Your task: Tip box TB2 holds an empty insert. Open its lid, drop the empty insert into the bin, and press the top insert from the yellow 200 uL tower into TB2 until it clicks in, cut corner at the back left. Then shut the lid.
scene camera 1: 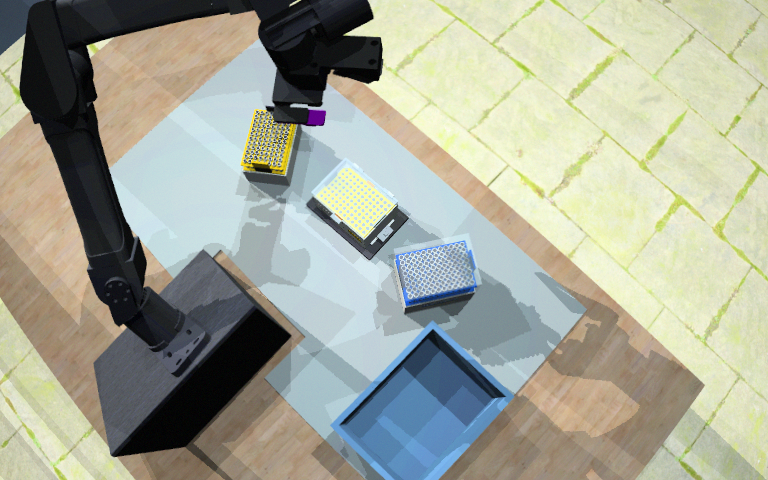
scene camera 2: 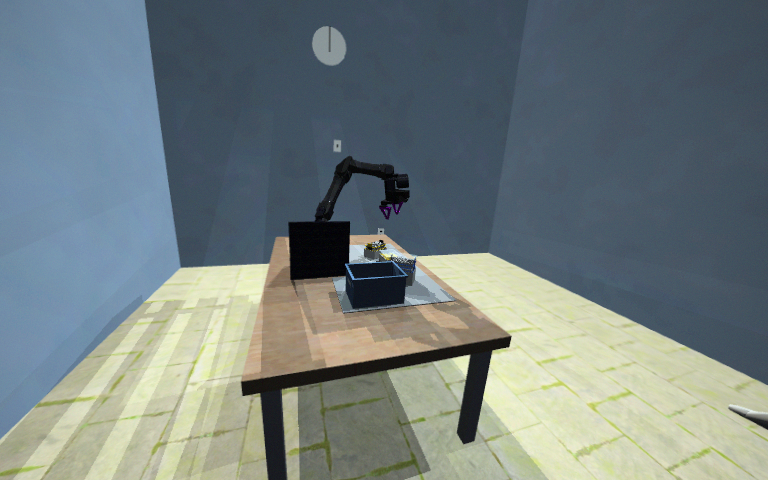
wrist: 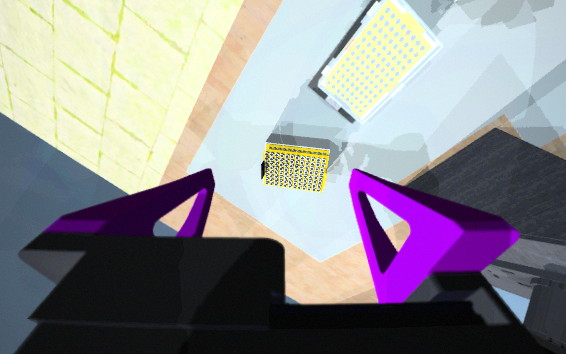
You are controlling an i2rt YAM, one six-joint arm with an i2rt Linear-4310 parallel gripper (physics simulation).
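Note:
The yellow 200 uL tower (scene camera 1: 269,140) (scene camera 2: 373,248) (wrist: 296,171) stands upright at the far end of the mat, its perforated yellow top insert facing up, with dark tabs at the ends. Tip box TB2 (scene camera 1: 355,202) (wrist: 377,60) sits in a dark holder beside it. Its clear lid looks shut over a yellow insert with pale holes. My gripper (scene camera 2: 391,215) (wrist: 282,176) is open and empty, high above the tower. In the wrist view the tower shows between the two purple fingers, well below them. In scene camera 1, the gripper hides one end of the tower.
The blue bin (scene camera 1: 362,399) (scene camera 2: 375,291) stands at the near end of the mat (scene camera 1: 328,345). A blue-topped tip box (scene camera 1: 436,271) stands between TB2 and the bin. The black arm base block (scene camera 1: 169,362) (scene camera 2: 319,250) stands on the wooden table (scene camera 2: 339,345) beside the mat.

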